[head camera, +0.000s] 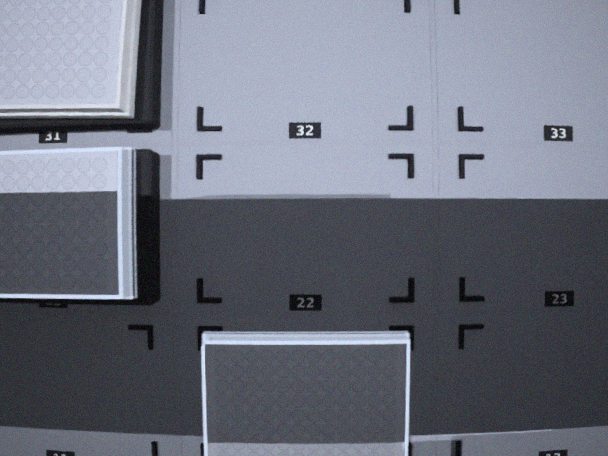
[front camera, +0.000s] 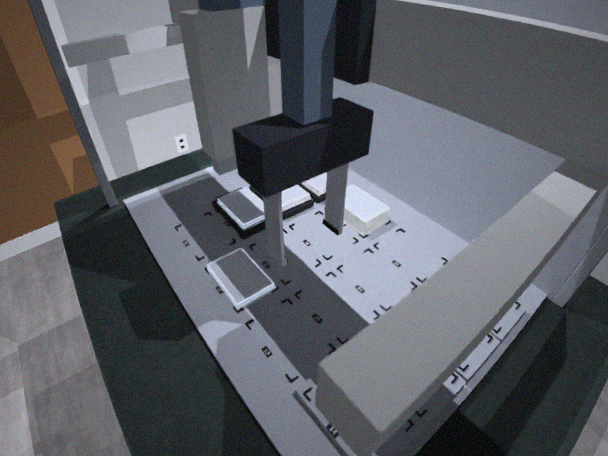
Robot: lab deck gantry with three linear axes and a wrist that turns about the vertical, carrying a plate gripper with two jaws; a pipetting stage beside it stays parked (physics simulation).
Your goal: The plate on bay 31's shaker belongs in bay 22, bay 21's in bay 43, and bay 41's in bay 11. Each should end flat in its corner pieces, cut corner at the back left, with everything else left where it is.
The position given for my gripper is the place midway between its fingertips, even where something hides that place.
Labels:
my gripper: front camera 306, 242; not seen in the head camera view (out of frame)
cream block: front camera 363, 213; not seen in the head camera view (out of frame)
same spot on bay 11: (head camera: 77, 377) = (front camera: 211, 236)

